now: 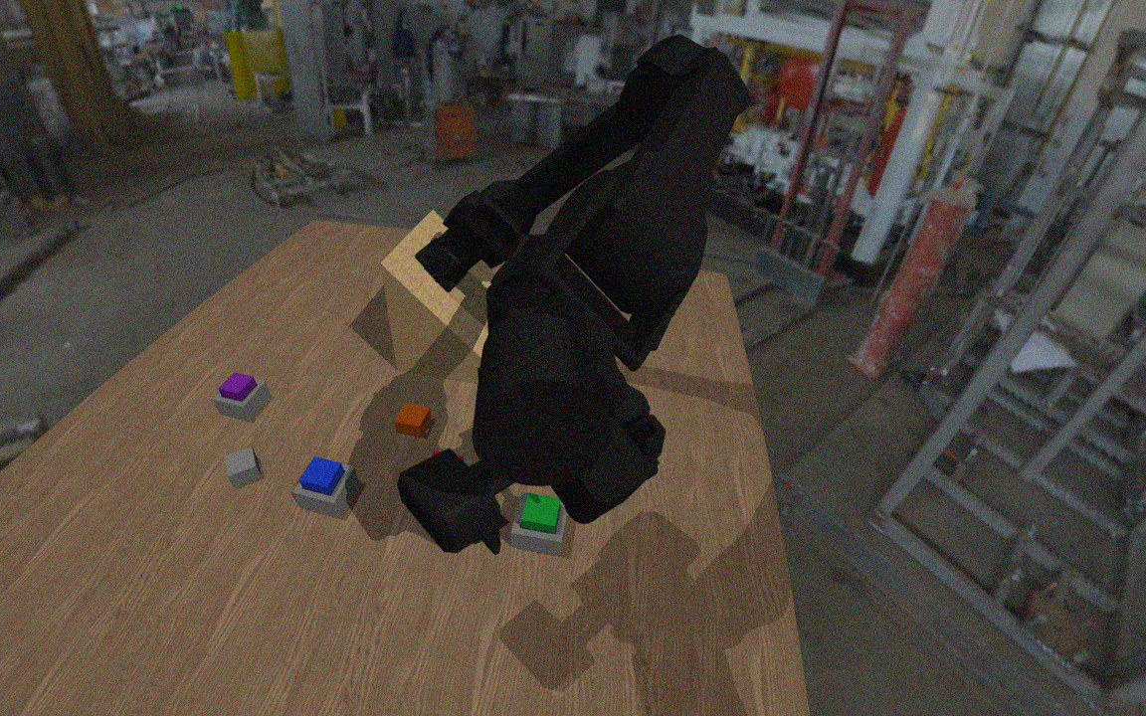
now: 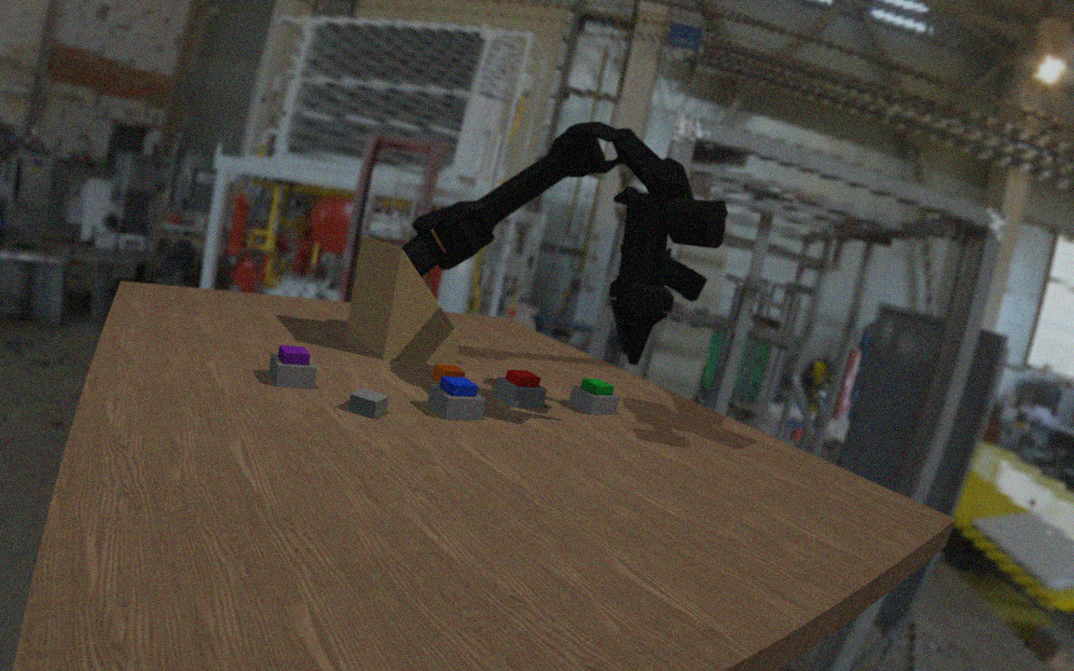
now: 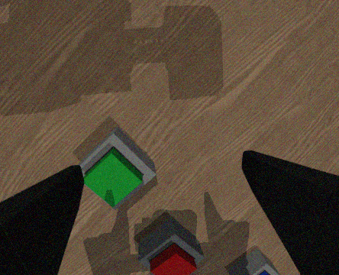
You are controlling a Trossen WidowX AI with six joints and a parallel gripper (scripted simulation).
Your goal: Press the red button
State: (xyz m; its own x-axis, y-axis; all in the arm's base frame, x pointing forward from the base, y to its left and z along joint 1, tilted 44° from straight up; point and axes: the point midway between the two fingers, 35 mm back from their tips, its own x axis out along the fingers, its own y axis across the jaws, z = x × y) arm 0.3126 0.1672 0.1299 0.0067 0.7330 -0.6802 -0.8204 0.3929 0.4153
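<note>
Right now the red button is 11 cm to the right of my gripper tip, 7 cm behind it and 5 cm below it. Also, from my gripper tip: orange block (18 cm to the right, 14 cm behind, 8 cm below); then green button (5 cm below, 5 cm behind); then blue button (23 cm to the right, 5 cm below, 2 cm behind).
</note>
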